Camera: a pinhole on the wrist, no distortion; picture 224 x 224 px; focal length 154.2 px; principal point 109.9 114.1 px. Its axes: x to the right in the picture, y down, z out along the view. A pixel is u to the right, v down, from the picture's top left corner.
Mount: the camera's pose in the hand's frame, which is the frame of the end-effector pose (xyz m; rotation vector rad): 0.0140 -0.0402 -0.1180 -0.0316 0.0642 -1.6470
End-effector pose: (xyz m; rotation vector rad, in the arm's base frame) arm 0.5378 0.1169 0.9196 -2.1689 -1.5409 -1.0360
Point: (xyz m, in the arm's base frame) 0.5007 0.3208 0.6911
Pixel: 153 94
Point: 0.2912 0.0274 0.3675
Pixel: outside the picture
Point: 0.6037 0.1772 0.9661
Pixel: 14 172
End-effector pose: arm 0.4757 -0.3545 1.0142 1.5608 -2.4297 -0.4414
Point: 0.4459 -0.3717 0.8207
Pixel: 113 110
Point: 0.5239 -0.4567 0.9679
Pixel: 167 176
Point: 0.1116 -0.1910 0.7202
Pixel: 19 92
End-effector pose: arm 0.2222 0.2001 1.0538 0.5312 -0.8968 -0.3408
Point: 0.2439 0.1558 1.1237
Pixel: 56 168
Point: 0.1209 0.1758 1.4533
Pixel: 12 171
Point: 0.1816 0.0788 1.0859
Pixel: 137 139
